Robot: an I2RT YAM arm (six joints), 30 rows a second.
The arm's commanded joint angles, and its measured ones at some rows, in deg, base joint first. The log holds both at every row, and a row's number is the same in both.
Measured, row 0: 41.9 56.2 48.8 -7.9 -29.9 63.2
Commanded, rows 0 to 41: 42.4 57.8 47.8 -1.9 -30.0 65.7; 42.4 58.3 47.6 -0.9 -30.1 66.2; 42.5 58.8 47.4 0.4 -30.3 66.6; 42.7 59.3 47.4 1.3 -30.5 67.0; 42.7 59.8 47.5 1.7 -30.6 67.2; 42.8 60.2 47.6 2.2 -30.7 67.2; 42.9 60.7 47.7 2.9 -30.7 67.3; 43.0 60.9 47.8 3.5 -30.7 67.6; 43.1 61.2 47.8 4.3 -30.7 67.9; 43.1 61.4 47.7 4.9 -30.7 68.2; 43.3 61.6 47.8 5.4 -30.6 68.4; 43.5 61.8 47.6 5.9 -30.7 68.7; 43.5 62.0 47.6 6.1 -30.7 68.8; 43.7 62.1 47.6 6.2 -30.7 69.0; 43.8 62.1 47.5 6.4 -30.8 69.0; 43.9 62.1 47.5 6.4 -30.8 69.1; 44.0 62.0 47.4 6.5 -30.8 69.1; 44.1 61.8 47.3 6.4 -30.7 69.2; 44.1 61.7 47.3 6.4 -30.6 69.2; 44.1 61.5 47.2 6.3 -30.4 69.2; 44.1 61.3 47.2 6.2 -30.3 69.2; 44.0 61.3 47.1 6.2 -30.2 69.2; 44.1 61.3 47.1 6.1 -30.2 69.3; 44.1 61.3 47.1 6.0 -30.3 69.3; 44.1 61.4 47.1 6.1 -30.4 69.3; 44.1 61.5 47.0 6.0 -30.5 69.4; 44.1 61.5 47.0 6.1 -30.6 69.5; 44.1 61.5 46.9 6.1 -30.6 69.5; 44.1 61.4 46.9 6.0 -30.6 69.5; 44.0 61.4 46.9 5.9 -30.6 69.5; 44.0 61.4 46.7 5.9 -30.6 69.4; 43.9 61.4 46.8 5.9 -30.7 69.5; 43.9 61.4 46.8 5.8 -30.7 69.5; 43.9 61.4 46.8 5.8 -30.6 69.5; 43.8 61.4 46.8 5.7 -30.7 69.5; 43.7 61.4 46.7 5.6 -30.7 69.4; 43.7 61.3 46.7 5.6 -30.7 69.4; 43.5 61.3 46.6 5.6 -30.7 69.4; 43.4 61.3 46.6 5.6 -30.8 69.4; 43.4 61.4 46.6 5.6 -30.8 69.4; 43.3 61.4 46.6 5.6 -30.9 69.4; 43.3 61.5 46.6 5.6 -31.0 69.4
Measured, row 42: 43.5 61.7 47.3 4.8 -30.0 69.5
